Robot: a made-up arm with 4 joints. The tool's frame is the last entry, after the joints.
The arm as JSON. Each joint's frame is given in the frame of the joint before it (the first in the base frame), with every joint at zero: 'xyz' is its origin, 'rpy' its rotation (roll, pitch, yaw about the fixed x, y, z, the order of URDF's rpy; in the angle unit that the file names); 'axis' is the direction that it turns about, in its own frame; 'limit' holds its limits. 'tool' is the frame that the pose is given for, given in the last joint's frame.
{
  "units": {
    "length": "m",
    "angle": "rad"
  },
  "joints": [
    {
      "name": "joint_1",
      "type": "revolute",
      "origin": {
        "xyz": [
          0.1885,
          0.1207,
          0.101
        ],
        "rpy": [
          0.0,
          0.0,
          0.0
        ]
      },
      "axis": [
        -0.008,
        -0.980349,
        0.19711
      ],
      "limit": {
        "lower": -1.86,
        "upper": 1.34
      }
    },
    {
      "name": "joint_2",
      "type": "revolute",
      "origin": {
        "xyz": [
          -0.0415,
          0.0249,
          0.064
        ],
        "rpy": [
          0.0,
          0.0,
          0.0
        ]
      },
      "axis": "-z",
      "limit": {
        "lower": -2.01,
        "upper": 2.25
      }
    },
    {
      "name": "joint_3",
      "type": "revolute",
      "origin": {
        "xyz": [
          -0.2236,
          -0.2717,
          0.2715
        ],
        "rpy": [
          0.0,
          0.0,
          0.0
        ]
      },
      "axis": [
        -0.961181,
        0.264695,
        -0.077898
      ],
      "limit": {
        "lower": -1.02,
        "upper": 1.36
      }
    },
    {
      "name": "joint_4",
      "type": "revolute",
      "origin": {
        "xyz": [
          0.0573,
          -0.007,
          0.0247
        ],
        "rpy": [
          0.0,
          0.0,
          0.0
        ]
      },
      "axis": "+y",
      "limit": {
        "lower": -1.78,
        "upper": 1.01
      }
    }
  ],
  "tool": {
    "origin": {
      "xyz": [
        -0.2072,
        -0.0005,
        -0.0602
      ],
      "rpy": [
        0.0,
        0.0,
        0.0
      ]
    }
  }
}
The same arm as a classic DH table. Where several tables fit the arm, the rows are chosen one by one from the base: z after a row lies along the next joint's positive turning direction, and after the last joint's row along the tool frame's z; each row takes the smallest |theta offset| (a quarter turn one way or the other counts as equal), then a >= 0, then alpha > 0; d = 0 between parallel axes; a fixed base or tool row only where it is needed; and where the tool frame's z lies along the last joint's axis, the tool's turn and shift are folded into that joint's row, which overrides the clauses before.
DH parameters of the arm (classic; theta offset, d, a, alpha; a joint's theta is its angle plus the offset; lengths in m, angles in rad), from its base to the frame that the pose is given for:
base (fixed): -0.0082 0.1256 0.1875 1.3724
joint_1: 0 -0.1497 -0.0417 1.7692
joint_2: -1.3102 -0.3516 -0.3213 1.4928
joint_3: 1.5493 0.0826 -0.02 1.3029
joint_4: -1.4899 0.0087 -0.2072 1.5708
tool (fixed): 0 -0.0602 0 0
Joint limits (rad, base to tool): -1.86..1.34 -2.01..2.25 -1.02..1.36 -1.78..1.01

